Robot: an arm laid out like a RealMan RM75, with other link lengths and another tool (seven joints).
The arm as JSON. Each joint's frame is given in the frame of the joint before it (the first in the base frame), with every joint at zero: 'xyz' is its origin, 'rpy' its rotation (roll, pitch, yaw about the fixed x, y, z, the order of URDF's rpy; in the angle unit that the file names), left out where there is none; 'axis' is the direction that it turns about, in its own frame. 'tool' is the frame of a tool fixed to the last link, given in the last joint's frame.
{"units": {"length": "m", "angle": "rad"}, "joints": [
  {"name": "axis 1", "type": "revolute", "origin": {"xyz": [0.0, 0.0, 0.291]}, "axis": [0.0, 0.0, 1.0]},
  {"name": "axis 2", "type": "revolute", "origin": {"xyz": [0.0, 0.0, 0.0]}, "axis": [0.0, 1.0, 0.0]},
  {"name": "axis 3", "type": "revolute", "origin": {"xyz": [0.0, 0.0, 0.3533]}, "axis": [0.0, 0.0, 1.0]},
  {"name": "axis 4", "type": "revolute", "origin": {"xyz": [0.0, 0.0, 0.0]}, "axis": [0.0, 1.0, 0.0]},
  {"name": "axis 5", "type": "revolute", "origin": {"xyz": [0.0, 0.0, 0.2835]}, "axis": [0.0, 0.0, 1.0]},
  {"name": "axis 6", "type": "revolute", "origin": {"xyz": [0.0, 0.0, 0.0]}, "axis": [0.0, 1.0, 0.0]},
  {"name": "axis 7", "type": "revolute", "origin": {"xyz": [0.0, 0.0, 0.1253]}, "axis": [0.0, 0.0, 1.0]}
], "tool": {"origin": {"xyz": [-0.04, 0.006, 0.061], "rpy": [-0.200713, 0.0, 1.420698]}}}
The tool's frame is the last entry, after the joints.
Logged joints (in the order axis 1, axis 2, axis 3, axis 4, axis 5, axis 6, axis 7), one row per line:
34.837, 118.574, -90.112, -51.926, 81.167, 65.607, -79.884
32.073, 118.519, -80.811, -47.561, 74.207, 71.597, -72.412
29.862, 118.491, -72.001, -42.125, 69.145, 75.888, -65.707
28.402, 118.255, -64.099, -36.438, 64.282, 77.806, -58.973
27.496, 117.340, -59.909, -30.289, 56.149, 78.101, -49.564
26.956, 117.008, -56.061, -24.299, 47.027, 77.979, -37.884
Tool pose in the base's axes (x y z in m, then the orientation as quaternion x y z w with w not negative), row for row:
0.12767, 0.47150, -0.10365, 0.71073, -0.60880, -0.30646, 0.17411
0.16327, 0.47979, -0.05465, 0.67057, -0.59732, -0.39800, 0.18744
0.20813, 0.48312, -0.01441, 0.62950, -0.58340, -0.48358, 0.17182
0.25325, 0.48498, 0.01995, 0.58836, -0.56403, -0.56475, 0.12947
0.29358, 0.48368, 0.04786, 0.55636, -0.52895, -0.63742, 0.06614
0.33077, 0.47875, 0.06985, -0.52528, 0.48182, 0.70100, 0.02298
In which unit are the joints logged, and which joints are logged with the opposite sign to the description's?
The joints are logged in degrees. Opposite sign: axis 5, axis 6, axis 7.
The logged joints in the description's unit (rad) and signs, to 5 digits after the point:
0.60802, 2.06951, -1.57275, -0.90628, -1.41663, -1.14506, 1.39424
0.55978, 2.06855, -1.41042, -0.83010, -1.29516, -1.24960, 1.26383
0.52119, 2.06806, -1.25665, -0.73522, -1.20681, -1.32450, 1.14680
0.49571, 2.06394, -1.11874, -0.63596, -1.12193, -1.35797, 1.02927
0.47990, 2.04797, -1.04561, -0.52864, -0.97998, -1.36312, 0.86505
0.47047, 2.04217, -0.97845, -0.42410, -0.82078, -1.36099, 0.66120

